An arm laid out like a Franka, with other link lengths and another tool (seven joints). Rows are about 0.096 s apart.
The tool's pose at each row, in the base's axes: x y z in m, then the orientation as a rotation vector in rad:
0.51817, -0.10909, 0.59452, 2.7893, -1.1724, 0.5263
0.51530, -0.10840, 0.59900, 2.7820, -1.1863, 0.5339
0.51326, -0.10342, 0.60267, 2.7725, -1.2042, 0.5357
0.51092, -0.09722, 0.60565, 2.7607, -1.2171, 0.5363
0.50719, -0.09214, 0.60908, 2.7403, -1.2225, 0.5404
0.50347, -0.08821, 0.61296, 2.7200, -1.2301, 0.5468
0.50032, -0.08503, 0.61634, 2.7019, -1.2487, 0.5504
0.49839, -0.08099, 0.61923, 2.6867, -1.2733, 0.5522
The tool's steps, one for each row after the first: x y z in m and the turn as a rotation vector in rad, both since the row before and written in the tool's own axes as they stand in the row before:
-0.00082, 0.00124, -0.00516, 0.0002, 0.0050, 0.0102
-0.00347, -0.00229, -0.00501, -0.0030, 0.0022, 0.0128
-0.00477, -0.00281, -0.00471, -0.0064, 0.0035, 0.0097
-0.00470, -0.00099, -0.00533, -0.0137, 0.0106, 0.0060
-0.00368, -0.00014, -0.00555, -0.0120, 0.0114, 0.0076
-0.00292, 0.00005, -0.00479, -0.0087, 0.0067, 0.0146
-0.00296, -0.00132, -0.00423, -0.0056, 0.0031, 0.0182

